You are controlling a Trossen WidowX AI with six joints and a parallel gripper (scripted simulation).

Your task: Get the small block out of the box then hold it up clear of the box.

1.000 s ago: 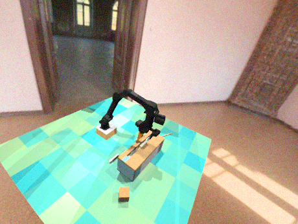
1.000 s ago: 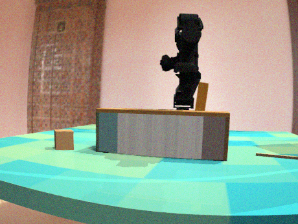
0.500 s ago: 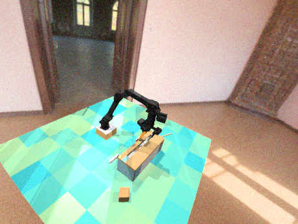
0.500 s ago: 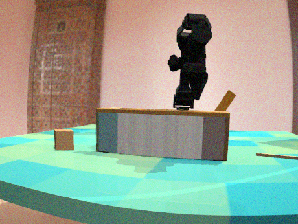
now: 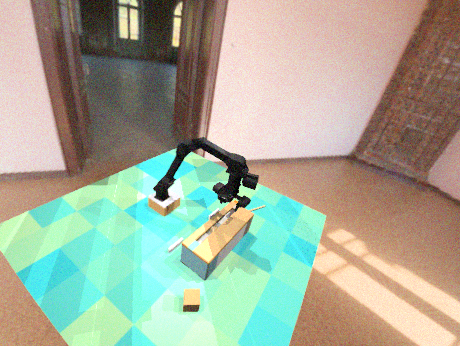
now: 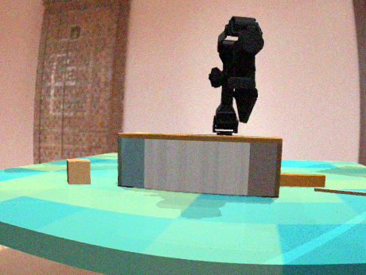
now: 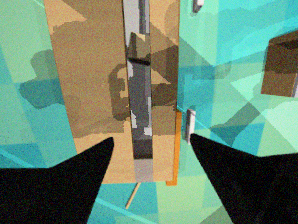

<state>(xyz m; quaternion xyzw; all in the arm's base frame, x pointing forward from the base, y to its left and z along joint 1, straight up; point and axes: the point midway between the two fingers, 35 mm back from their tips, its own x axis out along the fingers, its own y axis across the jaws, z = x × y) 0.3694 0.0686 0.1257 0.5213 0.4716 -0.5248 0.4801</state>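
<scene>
Now: gripper tip 10 mm past the box, 90 mm to the left of it and 100 mm above it. Round my gripper tip: thin rod 80 mm ahead, 270 mm to the left, 160 mm below; then tan block 100 mm to the right, 80 mm below; then orange bar 50 mm behind, 130 mm to the left, 150 mm below.
</scene>
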